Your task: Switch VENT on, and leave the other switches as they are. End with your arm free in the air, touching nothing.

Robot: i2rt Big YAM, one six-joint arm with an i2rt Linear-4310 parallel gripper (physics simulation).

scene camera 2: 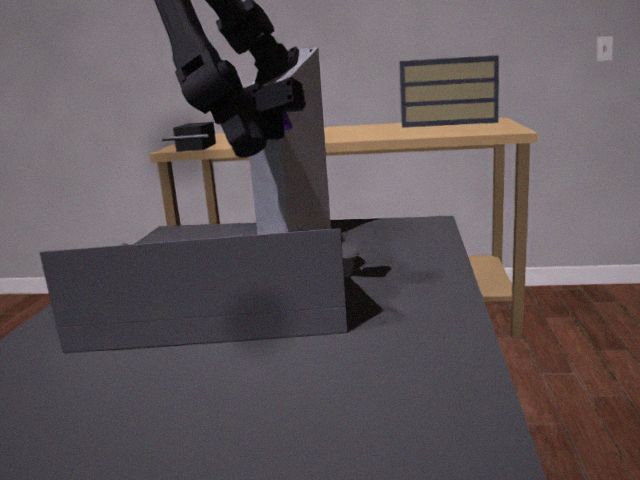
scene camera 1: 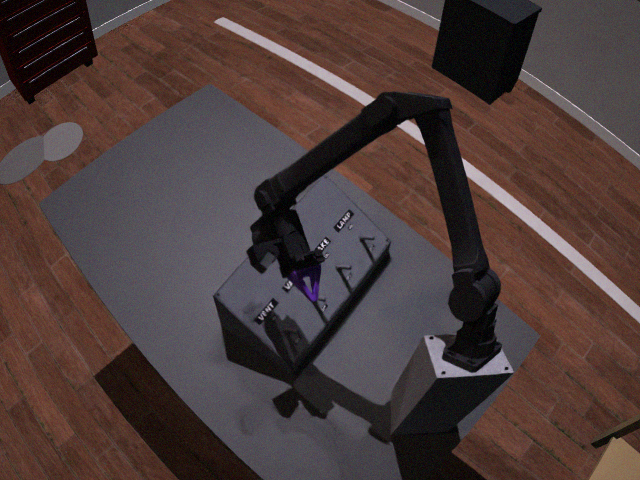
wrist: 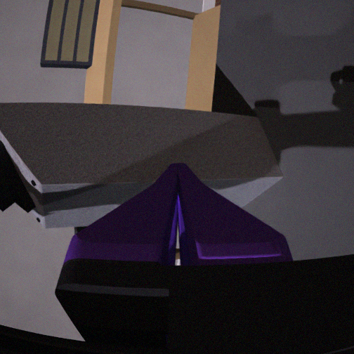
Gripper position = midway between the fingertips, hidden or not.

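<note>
The gripper (scene camera 1: 314, 301), (wrist: 177, 175) appears in the robot's scene, and with it a grey sloped switch panel (scene camera 2: 288, 284), (scene camera 1: 257, 308).
</note>
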